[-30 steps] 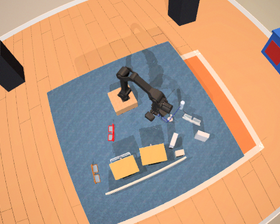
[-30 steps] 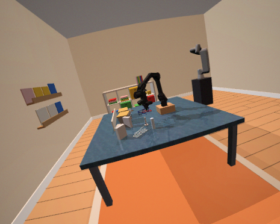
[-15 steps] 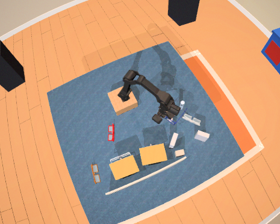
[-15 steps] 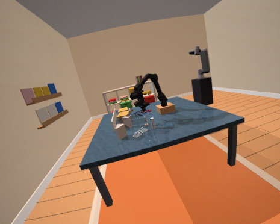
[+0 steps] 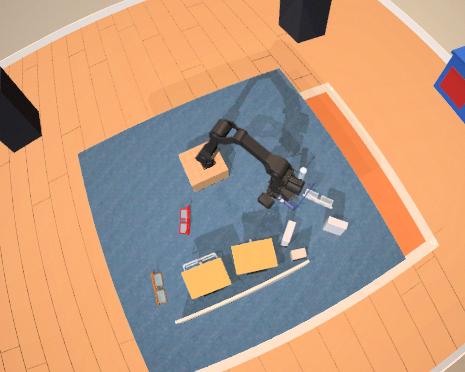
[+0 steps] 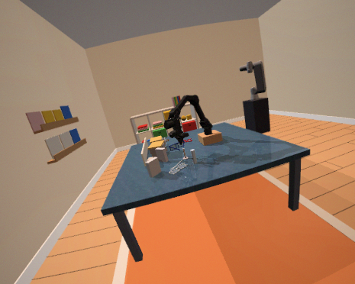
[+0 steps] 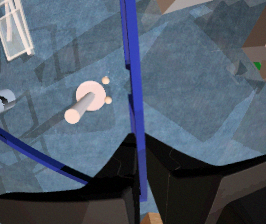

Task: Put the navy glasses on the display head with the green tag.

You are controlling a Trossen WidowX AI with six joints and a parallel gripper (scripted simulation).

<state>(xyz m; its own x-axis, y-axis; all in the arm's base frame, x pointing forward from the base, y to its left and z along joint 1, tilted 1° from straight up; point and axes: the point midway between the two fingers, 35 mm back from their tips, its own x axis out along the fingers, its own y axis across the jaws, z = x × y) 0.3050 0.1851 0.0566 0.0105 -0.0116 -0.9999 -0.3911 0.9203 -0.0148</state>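
Right now my gripper tip is 80 mm above the small stand and 50 mm to the right of it.
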